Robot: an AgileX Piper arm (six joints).
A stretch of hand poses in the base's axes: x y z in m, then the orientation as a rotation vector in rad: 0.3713, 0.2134, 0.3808, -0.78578, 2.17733, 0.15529; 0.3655, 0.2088, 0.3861, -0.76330, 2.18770, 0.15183; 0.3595, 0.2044, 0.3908, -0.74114, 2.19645, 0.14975; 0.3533, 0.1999, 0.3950, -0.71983, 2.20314, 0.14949; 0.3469, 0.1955, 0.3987, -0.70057, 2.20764, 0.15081; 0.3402, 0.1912, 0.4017, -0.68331, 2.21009, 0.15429; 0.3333, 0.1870, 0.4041, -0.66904, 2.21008, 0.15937; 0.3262, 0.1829, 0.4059, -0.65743, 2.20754, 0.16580; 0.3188, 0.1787, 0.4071, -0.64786, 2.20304, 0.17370; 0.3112, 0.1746, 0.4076, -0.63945, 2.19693, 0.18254; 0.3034, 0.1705, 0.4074, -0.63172, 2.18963, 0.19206; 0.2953, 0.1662, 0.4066, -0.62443, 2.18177, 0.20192; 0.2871, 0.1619, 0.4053, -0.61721, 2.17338, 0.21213; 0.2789, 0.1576, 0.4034, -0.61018, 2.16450, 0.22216; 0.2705, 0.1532, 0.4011, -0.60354, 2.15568, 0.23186; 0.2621, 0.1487, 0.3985, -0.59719, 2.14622, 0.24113; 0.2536, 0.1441, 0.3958, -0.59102, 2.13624, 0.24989; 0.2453, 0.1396, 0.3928, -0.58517, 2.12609, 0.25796; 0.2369, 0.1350, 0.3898, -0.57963, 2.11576, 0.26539
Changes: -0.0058, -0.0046, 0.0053, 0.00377, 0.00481, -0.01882; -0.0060, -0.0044, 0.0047, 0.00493, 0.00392, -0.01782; -0.0062, -0.0045, 0.0042, 0.00629, 0.00279, -0.01625; -0.0064, -0.0044, 0.0037, 0.00708, 0.00162, -0.01391; -0.0067, -0.0043, 0.0030, 0.00826, 0.00066, -0.01146; -0.0069, -0.0042, 0.0024, 0.00880, -0.00072, -0.00843; -0.0071, -0.0041, 0.0018, 0.00932, -0.00233, -0.00571; -0.0074, -0.0042, 0.0012, 0.01003, -0.00349, -0.00349; -0.0076, -0.0041, 0.0005, 0.01062, -0.00458, -0.00211; -0.0078, -0.0041, -0.0002, 0.01113, -0.00540, -0.00123; -0.0081, -0.0043, -0.0008, 0.01134, -0.00574, -0.00072; -0.0082, -0.0043, -0.0013, 0.01170, -0.00610, -0.00047; -0.0082, -0.0043, -0.0019, 0.01165, -0.00654, -0.00033; -0.0084, -0.0044, -0.0023, 0.01128, -0.00648, -0.00016; -0.0084, -0.0045, -0.0026, 0.01106, -0.00712, -0.00002; -0.0085, -0.0046, -0.0027, 0.01080, -0.00769, 0.00000; -0.0083, -0.0045, -0.0030, 0.01027, -0.00797, 0.00001; -0.0084, -0.0046, -0.0030, 0.00978, -0.00825, 0.00002
